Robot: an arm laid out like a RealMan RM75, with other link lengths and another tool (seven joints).
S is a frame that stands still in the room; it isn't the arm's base.
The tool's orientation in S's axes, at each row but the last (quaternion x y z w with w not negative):
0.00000, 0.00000, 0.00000, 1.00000
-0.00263, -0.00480, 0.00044, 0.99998
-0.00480, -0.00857, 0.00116, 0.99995
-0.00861, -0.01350, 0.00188, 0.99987
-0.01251, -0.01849, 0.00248, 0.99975
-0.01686, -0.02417, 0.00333, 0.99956
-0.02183, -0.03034, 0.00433, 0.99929
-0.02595, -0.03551, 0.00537, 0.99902
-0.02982, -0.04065, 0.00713, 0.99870
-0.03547, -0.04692, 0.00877, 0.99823
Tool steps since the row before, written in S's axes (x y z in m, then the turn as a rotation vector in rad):
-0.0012, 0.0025, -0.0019, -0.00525, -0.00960, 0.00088
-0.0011, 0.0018, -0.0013, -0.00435, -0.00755, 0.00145
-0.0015, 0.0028, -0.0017, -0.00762, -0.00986, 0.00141
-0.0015, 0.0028, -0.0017, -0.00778, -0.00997, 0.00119
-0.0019, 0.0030, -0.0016, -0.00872, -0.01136, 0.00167
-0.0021, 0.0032, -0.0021, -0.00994, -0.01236, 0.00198
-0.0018, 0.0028, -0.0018, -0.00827, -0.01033, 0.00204
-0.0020, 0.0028, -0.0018, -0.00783, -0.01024, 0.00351
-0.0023, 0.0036, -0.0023, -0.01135, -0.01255, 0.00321
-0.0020, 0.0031, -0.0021, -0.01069, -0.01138, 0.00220
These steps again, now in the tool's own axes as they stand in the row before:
-0.0012, 0.0025, -0.0019, -0.00525, -0.00960, 0.00088
-0.0011, 0.0018, -0.0013, -0.00434, -0.00755, 0.00145
-0.0015, 0.0028, -0.0016, -0.00762, -0.00986, 0.00145
-0.0015, 0.0028, -0.0016, -0.00778, -0.00996, 0.00123
-0.0019, 0.0030, -0.0015, -0.00871, -0.01136, 0.00171
-0.0022, 0.0033, -0.0019, -0.00993, -0.01236, 0.00204
-0.0019, 0.0029, -0.0016, -0.00823, -0.01035, 0.00209
-0.0021, 0.0029, -0.0015, -0.00769, -0.01034, 0.00353
-0.0024, 0.0038, -0.0019, -0.01126, -0.01259, 0.00338
-0.0021, 0.0033, -0.0017, -0.01067, -0.01136, 0.00240

